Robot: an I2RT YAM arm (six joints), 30 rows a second.
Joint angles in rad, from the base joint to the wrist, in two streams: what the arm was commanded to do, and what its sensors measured. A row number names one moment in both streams.
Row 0, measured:
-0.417, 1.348, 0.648, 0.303, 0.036, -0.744
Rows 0 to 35, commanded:
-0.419, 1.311, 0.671, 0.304, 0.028, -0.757
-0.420, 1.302, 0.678, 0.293, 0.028, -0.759
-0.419, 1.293, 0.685, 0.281, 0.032, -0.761
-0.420, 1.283, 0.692, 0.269, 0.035, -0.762
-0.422, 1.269, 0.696, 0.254, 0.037, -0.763
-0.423, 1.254, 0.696, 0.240, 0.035, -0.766
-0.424, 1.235, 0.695, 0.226, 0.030, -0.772
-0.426, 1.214, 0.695, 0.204, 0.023, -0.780
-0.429, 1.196, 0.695, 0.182, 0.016, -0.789
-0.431, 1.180, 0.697, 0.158, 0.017, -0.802
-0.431, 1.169, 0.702, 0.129, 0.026, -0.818
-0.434, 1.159, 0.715, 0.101, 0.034, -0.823
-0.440, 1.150, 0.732, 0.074, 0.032, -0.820
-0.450, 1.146, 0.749, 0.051, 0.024, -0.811
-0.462, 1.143, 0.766, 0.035, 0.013, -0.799
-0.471, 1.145, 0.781, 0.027, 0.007, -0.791
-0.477, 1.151, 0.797, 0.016, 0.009, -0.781
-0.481, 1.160, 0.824, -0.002, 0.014, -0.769
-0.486, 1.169, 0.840, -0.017, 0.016, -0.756
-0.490, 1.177, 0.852, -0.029, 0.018, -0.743
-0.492, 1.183, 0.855, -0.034, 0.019, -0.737
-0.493, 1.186, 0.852, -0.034, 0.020, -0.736
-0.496, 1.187, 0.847, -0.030, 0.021, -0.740
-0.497, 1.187, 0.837, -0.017, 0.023, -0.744
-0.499, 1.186, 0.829, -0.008, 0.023, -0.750
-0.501, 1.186, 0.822, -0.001, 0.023, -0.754
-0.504, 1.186, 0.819, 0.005, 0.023, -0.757
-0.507, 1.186, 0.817, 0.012, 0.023, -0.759
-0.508, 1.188, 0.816, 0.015, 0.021, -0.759
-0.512, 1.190, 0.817, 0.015, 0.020, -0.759
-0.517, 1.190, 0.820, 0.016, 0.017, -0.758
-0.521, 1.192, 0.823, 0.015, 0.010, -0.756
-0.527, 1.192, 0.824, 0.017, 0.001, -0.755
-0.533, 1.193, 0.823, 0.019, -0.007, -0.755
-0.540, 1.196, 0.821, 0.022, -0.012, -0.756
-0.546, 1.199, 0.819, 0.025, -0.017, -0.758
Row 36, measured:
-0.522, 1.185, 0.815, -0.013, 0.017, -0.769
